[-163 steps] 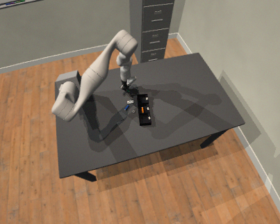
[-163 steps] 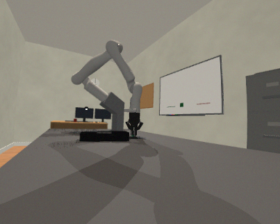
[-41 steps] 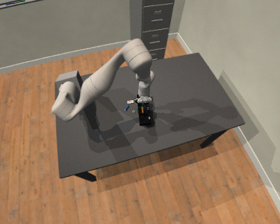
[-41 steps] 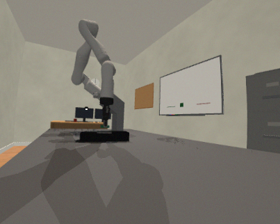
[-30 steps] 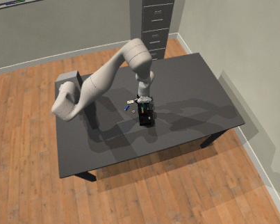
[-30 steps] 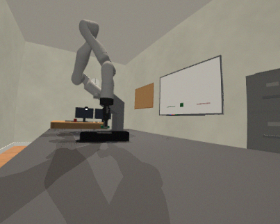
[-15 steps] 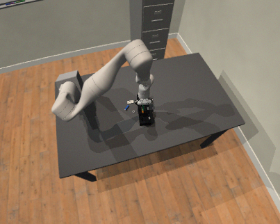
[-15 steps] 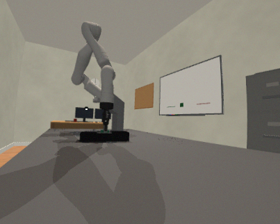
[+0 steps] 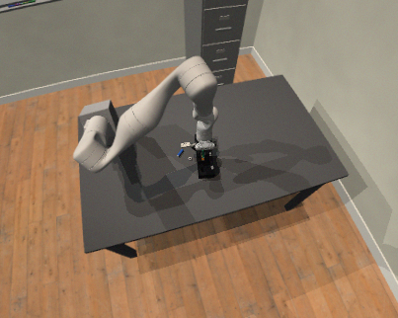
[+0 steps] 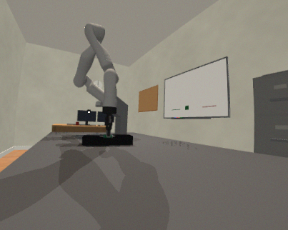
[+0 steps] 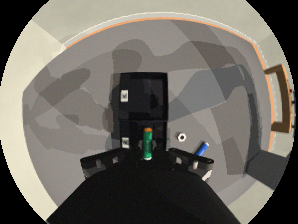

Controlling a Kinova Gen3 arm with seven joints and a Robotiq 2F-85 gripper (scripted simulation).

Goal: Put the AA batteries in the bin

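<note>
My gripper is now 20 mm above the green AA battery. Round my hand: black bin: 10 mm ahead, 30 mm below; orange AA battery: 40 mm below; grey ring: 70 mm behind, 50 mm below.
</note>
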